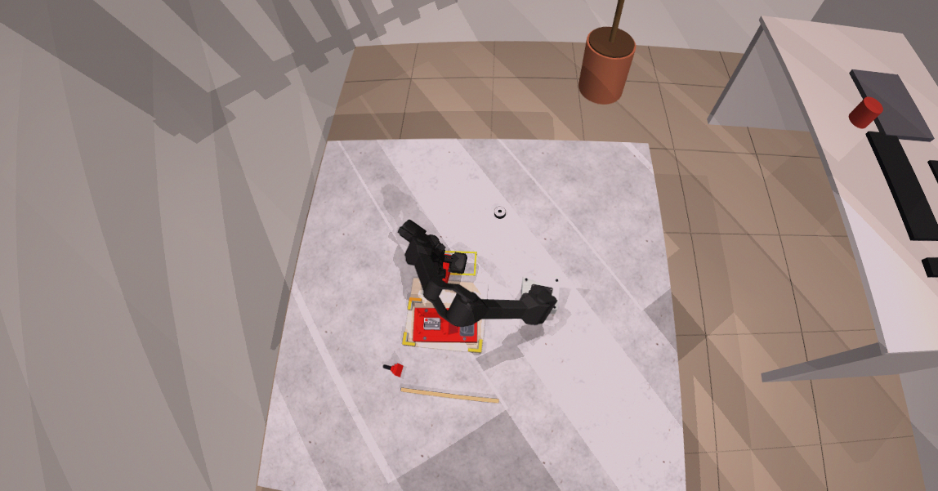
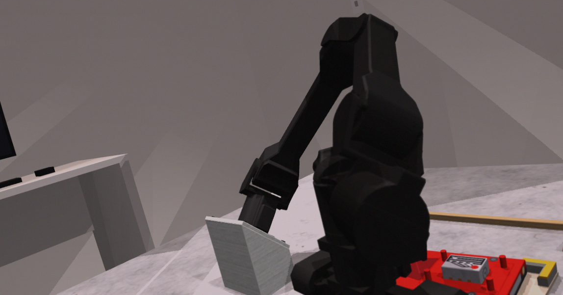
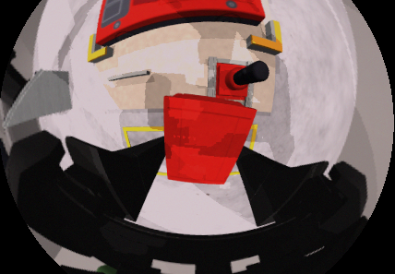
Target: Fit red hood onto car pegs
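My gripper tip is 2 cm past the grey engine block and 19 cm to the right of it. Also, from my gripper tip: wooden strip: 11 cm behind, 39 cm to the left, 2 cm below; then red hood: 1 cm above.
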